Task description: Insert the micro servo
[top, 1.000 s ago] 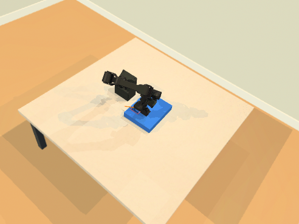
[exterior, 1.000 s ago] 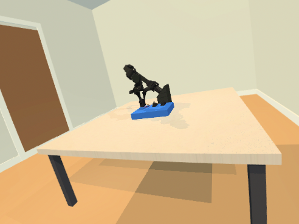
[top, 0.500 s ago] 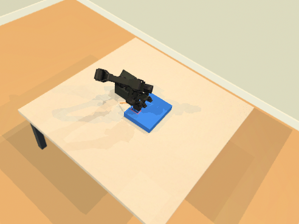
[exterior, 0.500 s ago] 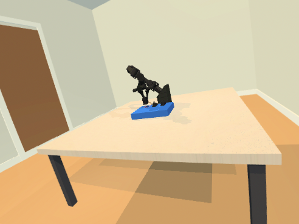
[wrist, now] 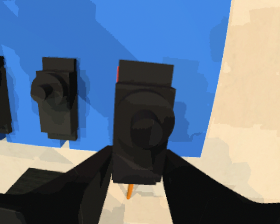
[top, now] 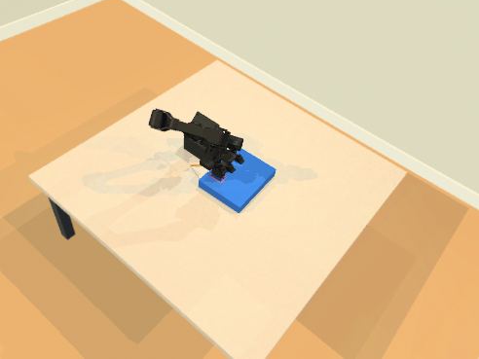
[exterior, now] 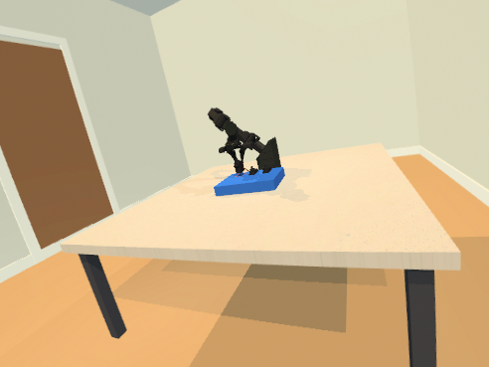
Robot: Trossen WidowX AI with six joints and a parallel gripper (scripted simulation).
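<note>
The blue deck lies 120 mm ahead of my gripper tip, 80 mm to the left of it and 90 mm below it.
</note>
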